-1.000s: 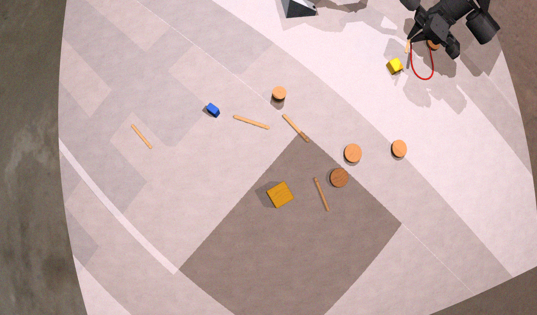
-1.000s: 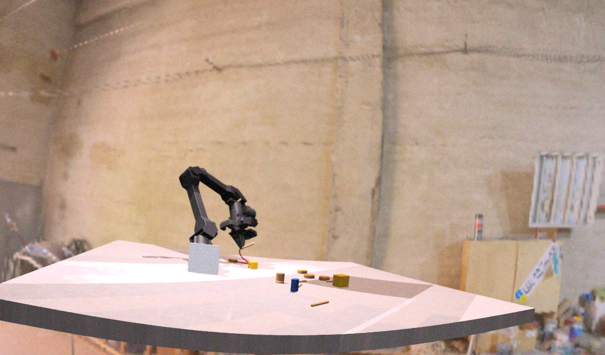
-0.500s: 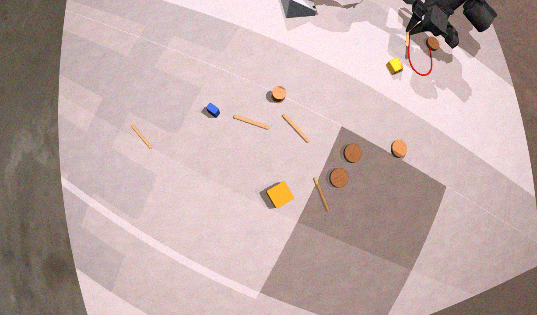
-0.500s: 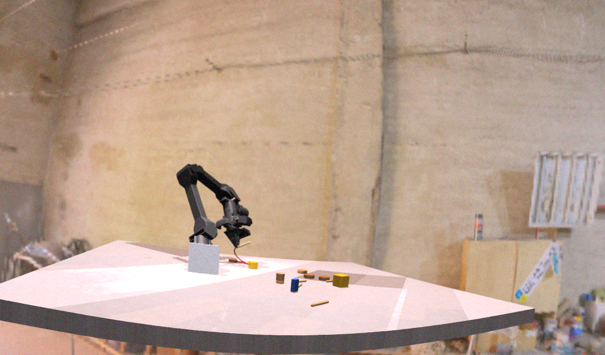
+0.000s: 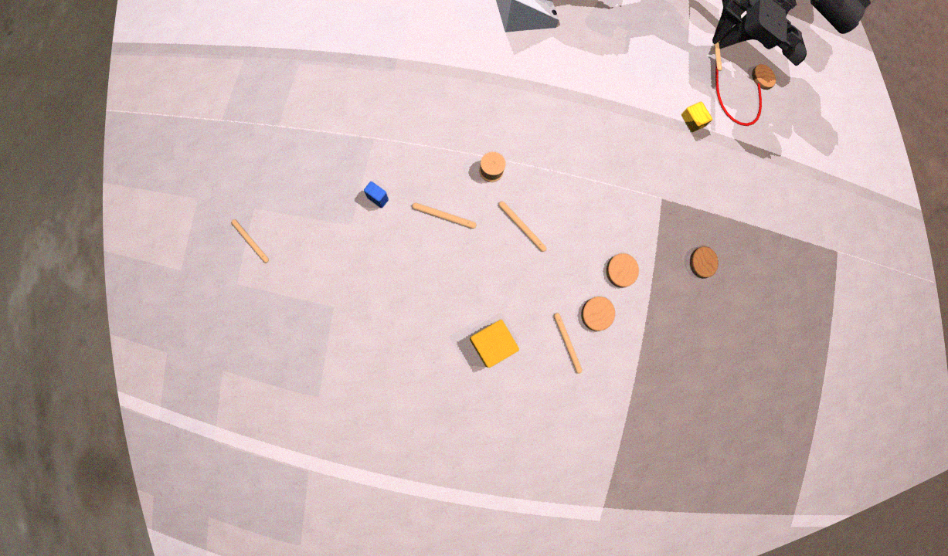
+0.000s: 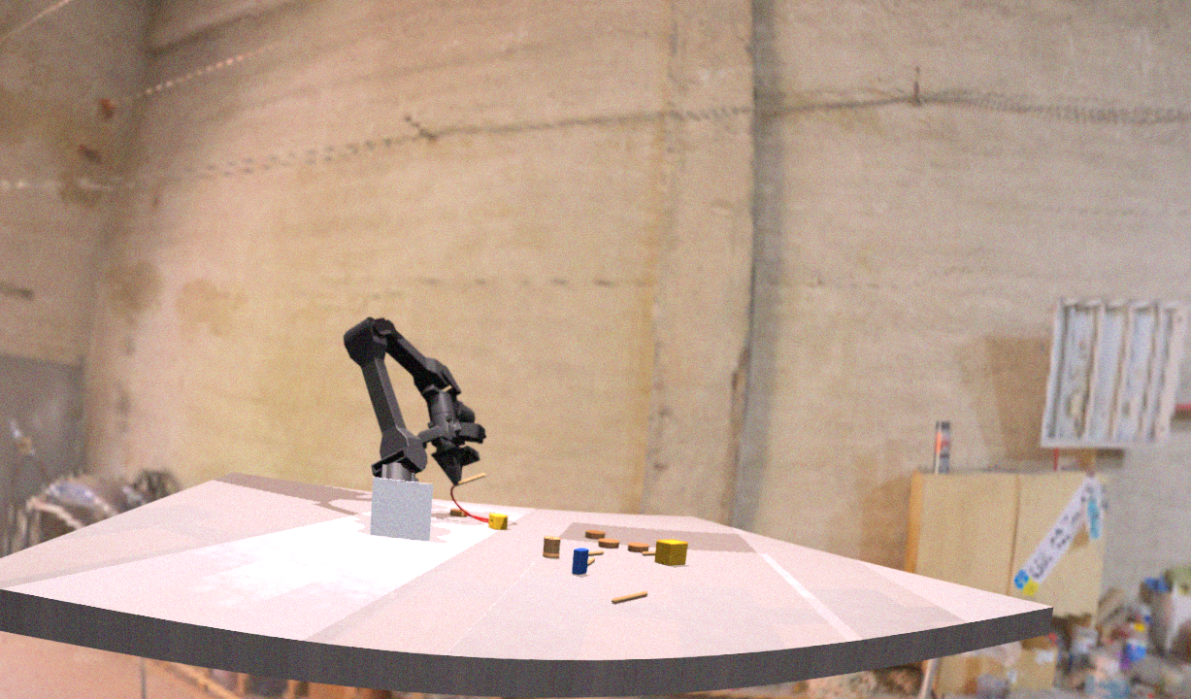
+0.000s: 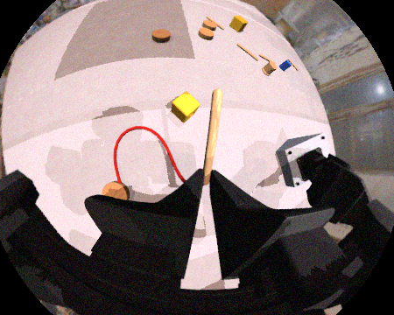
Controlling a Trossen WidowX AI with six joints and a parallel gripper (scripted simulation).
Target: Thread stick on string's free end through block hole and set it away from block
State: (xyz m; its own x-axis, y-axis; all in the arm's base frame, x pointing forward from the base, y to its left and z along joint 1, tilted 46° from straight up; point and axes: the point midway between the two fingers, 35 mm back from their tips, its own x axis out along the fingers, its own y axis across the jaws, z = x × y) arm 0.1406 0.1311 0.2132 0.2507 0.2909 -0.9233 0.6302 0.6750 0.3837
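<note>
Right now my gripper tip is 30 mm short of the round wooden button, 110 mm to the right of it and 70 mm above it. Round my gripper tip: blue block (100 mm ahead, 480 mm to the right, 60 mm below); short wooden cylinder (100 mm ahead, 340 mm to the right, 60 mm below); thin wooden stick (10 mm ahead, 10 mm to the right, 10 mm above).
</note>
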